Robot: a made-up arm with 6 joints.
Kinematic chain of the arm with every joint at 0, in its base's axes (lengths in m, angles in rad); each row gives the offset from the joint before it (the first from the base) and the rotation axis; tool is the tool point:
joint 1: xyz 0 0 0.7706 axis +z
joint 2: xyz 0.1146 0 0 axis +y
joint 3: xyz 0 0 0.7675 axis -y
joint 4: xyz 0 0 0.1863 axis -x
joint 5: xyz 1.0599 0 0 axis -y
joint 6: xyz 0.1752 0 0 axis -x
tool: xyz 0 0 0
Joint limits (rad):
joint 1: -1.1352..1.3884
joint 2: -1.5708..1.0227
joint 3: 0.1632..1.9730
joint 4: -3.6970..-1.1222
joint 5: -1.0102..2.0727
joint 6: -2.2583..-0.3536
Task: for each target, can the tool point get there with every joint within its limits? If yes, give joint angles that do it. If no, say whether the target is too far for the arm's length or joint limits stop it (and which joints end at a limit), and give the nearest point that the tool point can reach.
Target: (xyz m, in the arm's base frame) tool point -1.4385 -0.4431 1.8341
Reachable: yes | joints 0.2158 -0.8065 1.7436 -1.8575 0.8368 -1.8070
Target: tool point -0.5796 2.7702 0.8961
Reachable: no: too far | nearest point -0.7073 1.7397 0.8576 | short by 1.039 m
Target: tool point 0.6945 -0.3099 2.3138
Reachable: yes | joints -0.4846 -0.2416 0.4873 -3.4748 1.0371 -0.8463
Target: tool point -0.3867 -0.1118 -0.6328
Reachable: no: joint limits stop it (at a limit: joint 2, joint 3, joint 4, joint 5) | nearest point -1.4009 -0.4050 0.1560 | short by 1.318 m
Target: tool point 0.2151 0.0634 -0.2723
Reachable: no: joint limits stop it (at a limit: joint 2, joint 3) | nearest point 1.3902 0.4098 0.4045 | short by 1.400 m
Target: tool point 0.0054 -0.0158 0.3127
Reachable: no: joint limits stop it (at a limit: joint 1, joint 2, joint 3, joint 5) | nearest point 0.6038 -1.2978 0.4528 | short by 1.422 m
